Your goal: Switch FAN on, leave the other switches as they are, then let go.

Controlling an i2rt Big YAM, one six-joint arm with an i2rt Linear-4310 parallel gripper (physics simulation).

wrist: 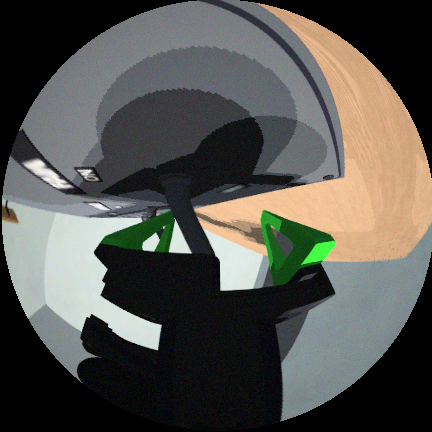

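Observation:
You've got the gripper (217, 214) showing here, and there's a fan switch lever (182, 210) to be seen as well.

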